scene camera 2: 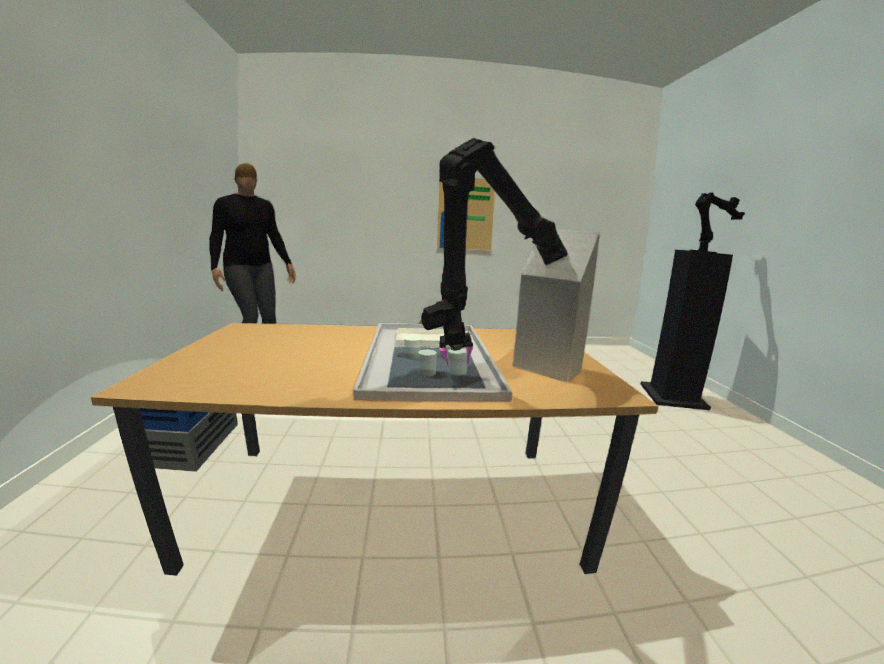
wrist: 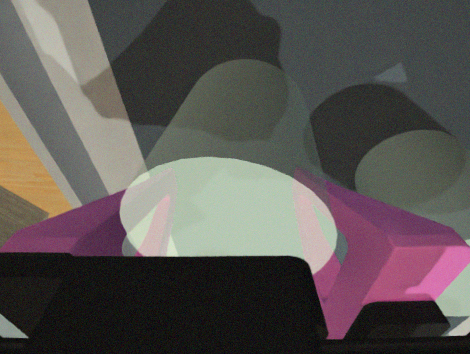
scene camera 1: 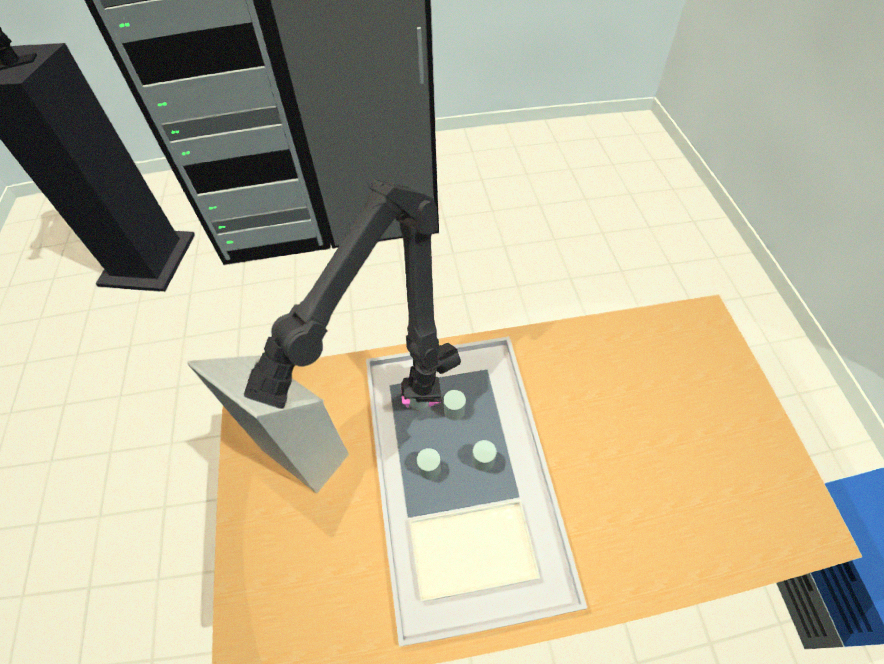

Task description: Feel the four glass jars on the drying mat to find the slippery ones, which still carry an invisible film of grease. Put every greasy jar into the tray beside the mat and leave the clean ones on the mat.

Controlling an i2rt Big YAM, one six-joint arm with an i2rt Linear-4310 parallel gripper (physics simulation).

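Observation:
My gripper has its pink fingers on both sides of a pale green glass jar at the back left of the mat in scene camera 1. It is shut on that jar, which is upright. Whether its base touches the dark drying mat I cannot tell. A second jar stands close beside it. A third jar and a fourth jar stand nearer the cream tray, which holds no jar.
A large grey shallow surround with raised rims encloses mat and cream tray on the wooden table. The arm's slanted grey pedestal stands left of it in scene camera 1. A person stands behind the table in scene camera 2.

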